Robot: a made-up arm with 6 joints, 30 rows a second.
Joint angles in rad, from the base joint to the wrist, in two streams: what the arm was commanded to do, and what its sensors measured. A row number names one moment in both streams.
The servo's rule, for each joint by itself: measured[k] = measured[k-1] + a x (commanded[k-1-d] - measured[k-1]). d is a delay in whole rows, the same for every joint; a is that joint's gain. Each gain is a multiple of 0.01, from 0.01 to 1. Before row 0 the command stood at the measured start. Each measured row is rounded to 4 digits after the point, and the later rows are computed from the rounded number. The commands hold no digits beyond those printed.
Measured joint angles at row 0:
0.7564, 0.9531, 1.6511, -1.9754, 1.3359, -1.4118
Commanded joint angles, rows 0 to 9:
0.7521, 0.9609, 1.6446, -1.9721, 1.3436, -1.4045
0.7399, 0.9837, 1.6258, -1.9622, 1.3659, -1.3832
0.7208, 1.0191, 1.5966, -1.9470, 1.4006, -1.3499
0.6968, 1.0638, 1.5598, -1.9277, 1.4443, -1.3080
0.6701, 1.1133, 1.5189, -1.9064, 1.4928, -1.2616
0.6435, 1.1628, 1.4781, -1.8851, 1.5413, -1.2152
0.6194, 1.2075, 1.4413, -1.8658, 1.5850, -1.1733
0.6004, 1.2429, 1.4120, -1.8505, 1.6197, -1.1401
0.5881, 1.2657, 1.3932, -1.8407, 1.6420, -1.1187
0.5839, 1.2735, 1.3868, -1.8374, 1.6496, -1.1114
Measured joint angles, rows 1 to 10:
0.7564, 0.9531, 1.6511, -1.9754, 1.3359, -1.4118
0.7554, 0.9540, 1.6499, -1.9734, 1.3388, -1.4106
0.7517, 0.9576, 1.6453, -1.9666, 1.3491, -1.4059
0.7443, 0.9650, 1.6360, -1.9546, 1.3687, -1.3964
0.7329, 0.9769, 1.6215, -1.9382, 1.3974, -1.3814
0.7178, 0.9933, 1.6020, -1.9188, 1.4337, -1.3610
0.7000, 1.0136, 1.5785, -1.8982, 1.4746, -1.3362
0.6807, 1.0369, 1.5524, -1.8784, 1.5166, -1.3085
0.6614, 1.0616, 1.5257, -1.8614, 1.5558, -1.2799
0.6438, 1.0861, 1.5005, -1.8488, 1.5886, -1.2525
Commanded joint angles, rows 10 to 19:
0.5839, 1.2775, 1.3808, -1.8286, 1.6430, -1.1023
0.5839, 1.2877, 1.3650, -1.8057, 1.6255, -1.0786
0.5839, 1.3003, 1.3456, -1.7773, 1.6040, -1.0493
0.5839, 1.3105, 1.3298, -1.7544, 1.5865, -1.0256
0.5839, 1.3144, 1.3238, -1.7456, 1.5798, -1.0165
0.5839, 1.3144, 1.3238, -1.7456, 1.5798, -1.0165
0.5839, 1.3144, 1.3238, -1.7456, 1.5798, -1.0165
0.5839, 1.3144, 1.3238, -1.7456, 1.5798, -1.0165
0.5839, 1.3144, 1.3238, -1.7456, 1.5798, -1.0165
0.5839, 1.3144, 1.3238, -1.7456, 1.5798, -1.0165
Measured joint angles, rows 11 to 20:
0.6294, 1.1086, 1.4789, -1.8418, 1.6118, -1.2285
0.6185, 1.1289, 1.4603, -1.8337, 1.6237, -1.2070
0.6102, 1.1480, 1.4422, -1.8166, 1.6244, -1.1852
0.6039, 1.1663, 1.4238, -1.7926, 1.6166, -1.1621
0.5991, 1.1836, 1.4059, -1.7693, 1.6052, -1.1389
0.5955, 1.1993, 1.3903, -1.7548, 1.5955, -1.1181
0.5927, 1.2131, 1.3777, -1.7492, 1.5895, -1.1008
0.5906, 1.2253, 1.3675, -1.7470, 1.5858, -1.0865
0.5890, 1.2360, 1.3592, -1.7461, 1.5835, -1.0746
0.5878, 1.2454, 1.3525, -1.7458, 1.5821, -1.0647

